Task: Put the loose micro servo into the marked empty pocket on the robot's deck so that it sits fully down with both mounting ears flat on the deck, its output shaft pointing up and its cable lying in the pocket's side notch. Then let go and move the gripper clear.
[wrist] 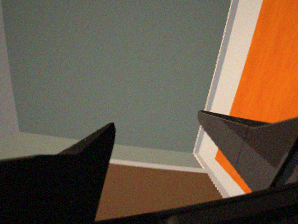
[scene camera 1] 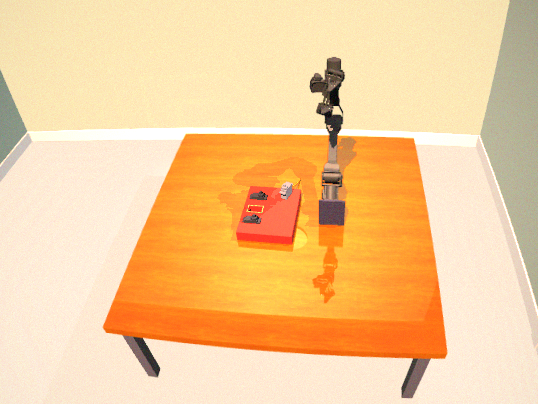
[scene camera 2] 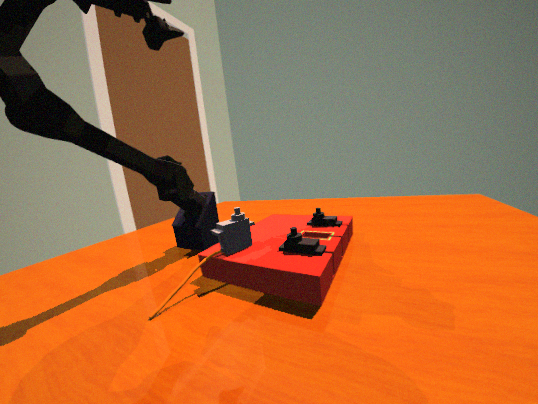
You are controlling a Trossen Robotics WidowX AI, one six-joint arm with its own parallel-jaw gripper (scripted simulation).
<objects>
same spot on red deck: [scene camera 1: 278,220] = [scene camera 2: 279,223]
</objects>
